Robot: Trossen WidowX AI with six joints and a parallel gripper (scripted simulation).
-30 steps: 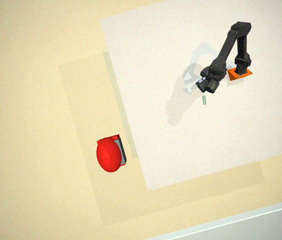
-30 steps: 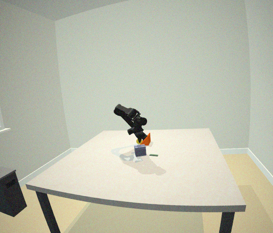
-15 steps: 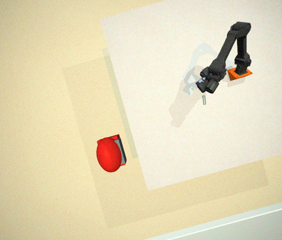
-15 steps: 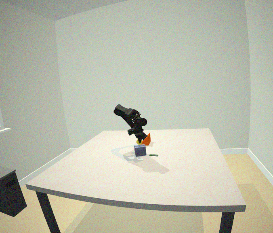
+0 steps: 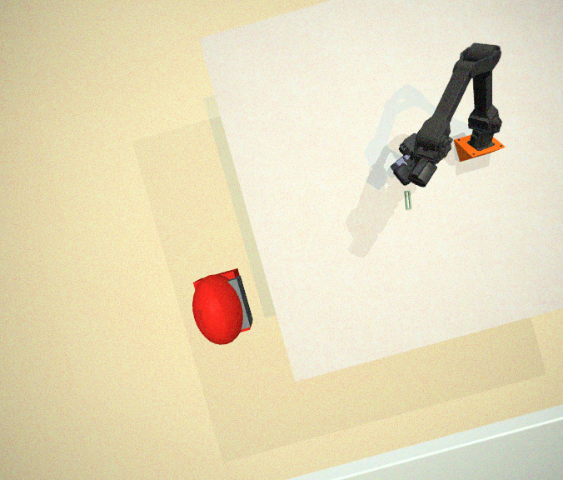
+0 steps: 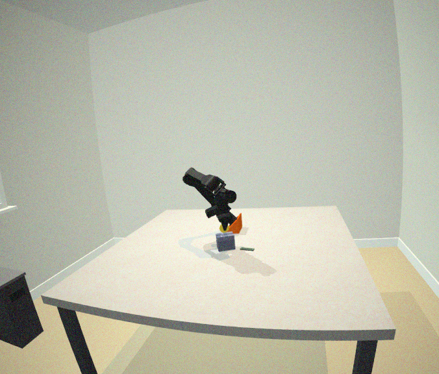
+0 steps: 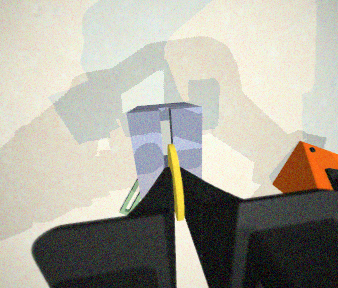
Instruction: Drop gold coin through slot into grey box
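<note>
Now: the gold coin 1 cm above my gripper tip.
</note>
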